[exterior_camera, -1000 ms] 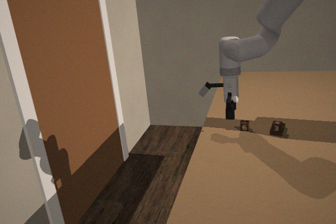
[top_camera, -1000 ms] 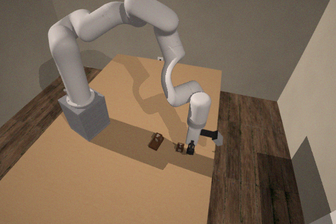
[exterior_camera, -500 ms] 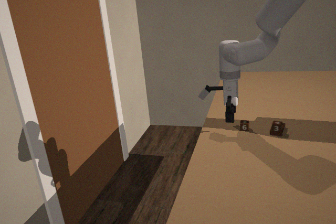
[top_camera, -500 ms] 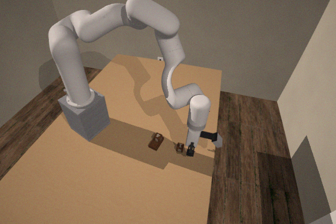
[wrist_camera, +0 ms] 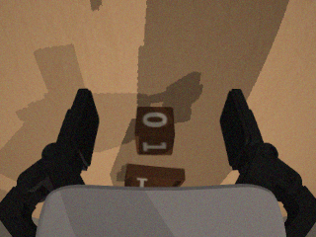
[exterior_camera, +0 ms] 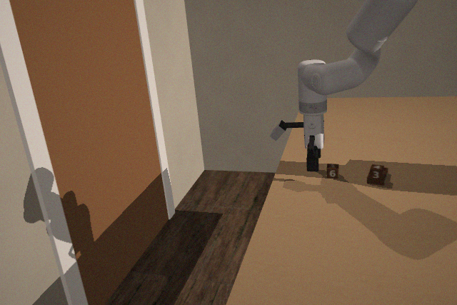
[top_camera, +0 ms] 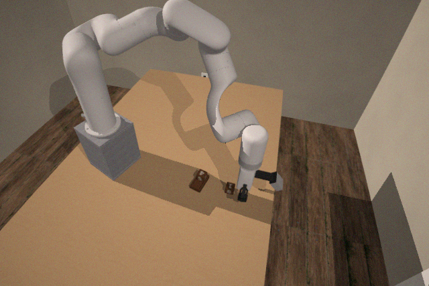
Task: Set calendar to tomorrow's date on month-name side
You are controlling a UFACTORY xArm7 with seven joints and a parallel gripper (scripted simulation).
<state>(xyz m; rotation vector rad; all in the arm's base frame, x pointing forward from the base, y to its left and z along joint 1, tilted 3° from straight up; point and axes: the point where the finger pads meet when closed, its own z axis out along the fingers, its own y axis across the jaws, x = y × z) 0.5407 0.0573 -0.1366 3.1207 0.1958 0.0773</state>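
Now: the digit cube 50 mm behind my hand and 30 mm below it. The rest, counted from my hand: brown calendar tray: 170 mm behind, 20 mm to the right, 30 mm below.
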